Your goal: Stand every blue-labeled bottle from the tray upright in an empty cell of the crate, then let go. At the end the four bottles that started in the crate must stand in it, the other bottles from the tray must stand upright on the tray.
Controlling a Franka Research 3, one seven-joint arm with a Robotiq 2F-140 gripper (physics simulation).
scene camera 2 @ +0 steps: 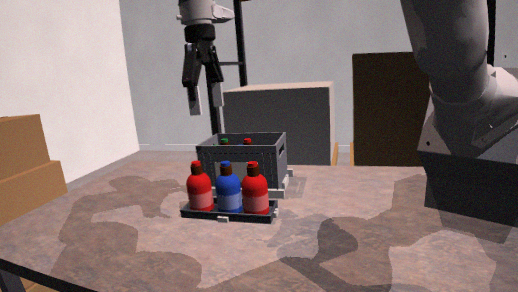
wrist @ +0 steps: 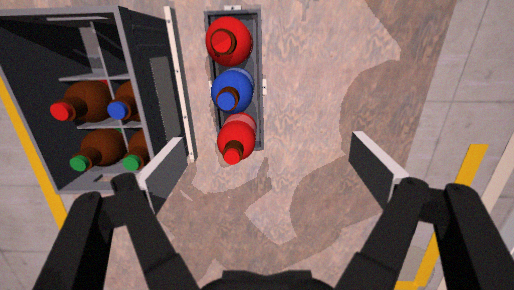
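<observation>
A blue-labeled bottle [scene camera 2: 228,187] [wrist: 232,89] stands upright in the middle of the black tray [scene camera 2: 250,218] [wrist: 258,60], between a red bottle [scene camera 2: 200,189] and another red bottle [scene camera 2: 255,190]. The grey crate [scene camera 2: 281,165] [wrist: 150,45] stands behind the tray in the scene view. In the wrist view it holds brown bottles with a red cap [wrist: 62,111], a blue cap [wrist: 118,110] and two green caps [wrist: 79,163] [wrist: 132,162]. The cells at its upper end look empty, partly hidden by the wall. My gripper [scene camera 2: 206,102] [wrist: 266,149] is open and empty, high above the crate and tray area.
Pale strips [wrist: 176,70] run along the crate's base beside the tray. A large grey box [scene camera 2: 285,120] stands behind the table [scene camera 2: 150,235]. Cardboard boxes [scene camera 2: 25,165] are at the left. The robot's base [scene camera 2: 470,190] is at the right.
</observation>
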